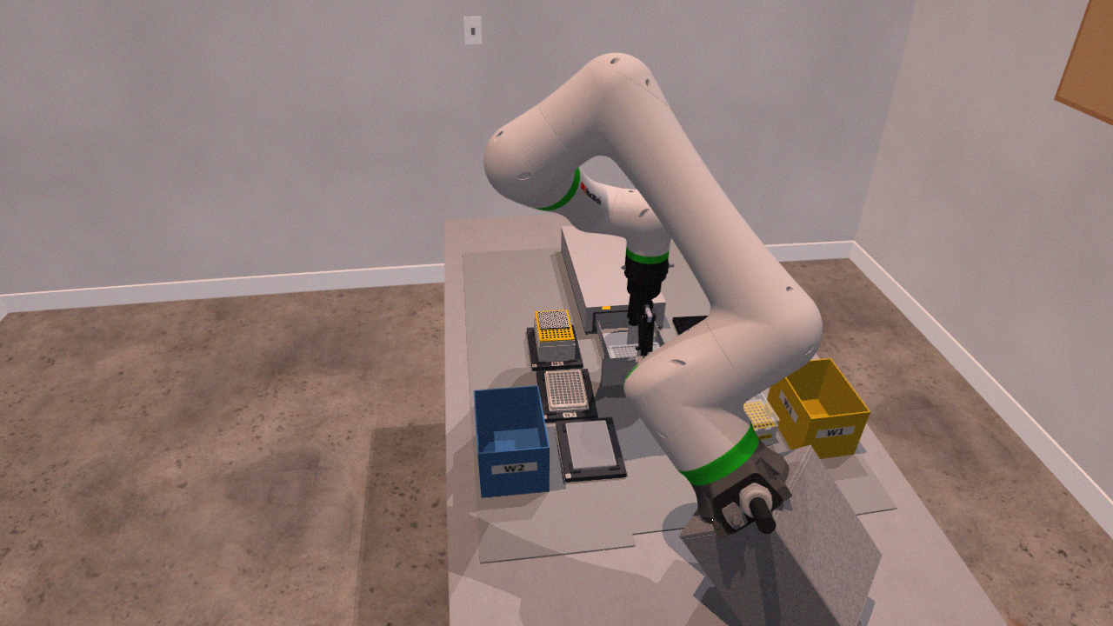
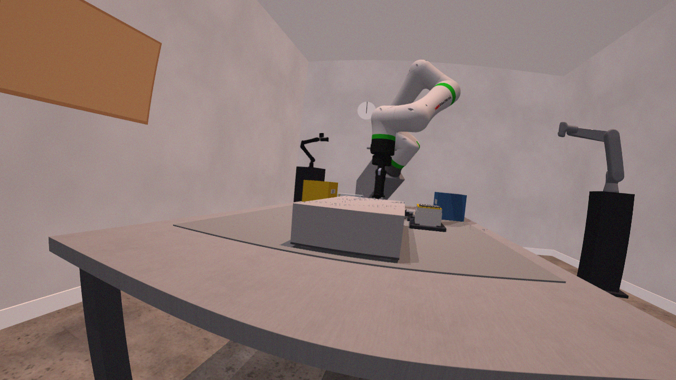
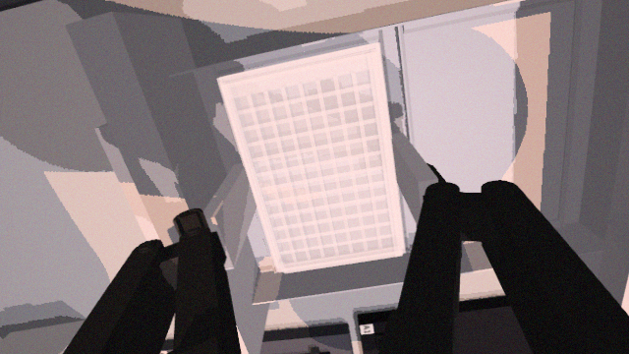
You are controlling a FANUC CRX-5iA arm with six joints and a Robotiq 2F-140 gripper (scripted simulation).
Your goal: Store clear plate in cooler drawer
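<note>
Now: the drawer 3 cm ahead of my hand, 2 cm below it and 1 cm to the left of it. Round my hand: yellow tip box (20 cm to the left, 3 cm ahead, 1 cm above); then white well plate (15 cm to the left, 14 cm behind, 2 cm below); then black nest N2 (17 cm to the right, 13 cm ahead, 4 cm below).
</note>
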